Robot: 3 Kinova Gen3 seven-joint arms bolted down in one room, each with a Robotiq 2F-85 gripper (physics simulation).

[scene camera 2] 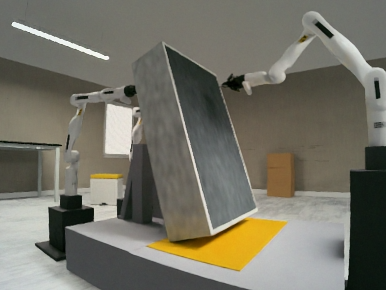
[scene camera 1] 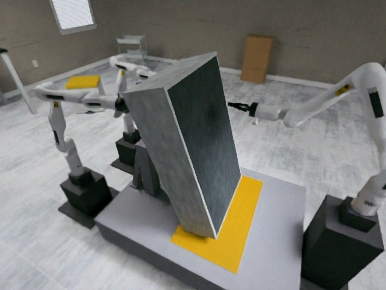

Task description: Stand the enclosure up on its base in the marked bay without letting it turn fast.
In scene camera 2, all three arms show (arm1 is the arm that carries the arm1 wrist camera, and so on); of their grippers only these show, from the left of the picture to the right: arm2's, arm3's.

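The large grey enclosure [scene camera 1: 172, 150] [scene camera 2: 172, 140] with a dark front panel stands tilted, leaning left in both views. Its lower left edge is on the yellow marked bay [scene camera 1: 239, 245] [scene camera 2: 240, 255]; its opposite bottom edge is raised. In scene camera 2, arm2's gripper [scene camera 2: 131, 91] is at the enclosure's upper left side, its fingers not clear. Arm3's gripper [scene camera 2: 227, 82] is open close by the upper right edge; contact is unclear. In scene camera 1, a gripper at left [scene camera 1: 120, 104] meets the enclosure's side and a gripper at right [scene camera 1: 236, 105] points at it. Arm1's gripper is hidden.
A grey platform [scene camera 1: 280, 200] [scene camera 2: 320, 240] carries the bay. A dark grey support [scene camera 1: 145, 170] [scene camera 2: 141, 185] stands behind the enclosure's left side. Black pedestals [scene camera 1: 85, 195] [scene camera 2: 367, 220] hold arms around the platform. A brown cabinet [scene camera 1: 257, 59] [scene camera 2: 280, 175] stands by the wall.
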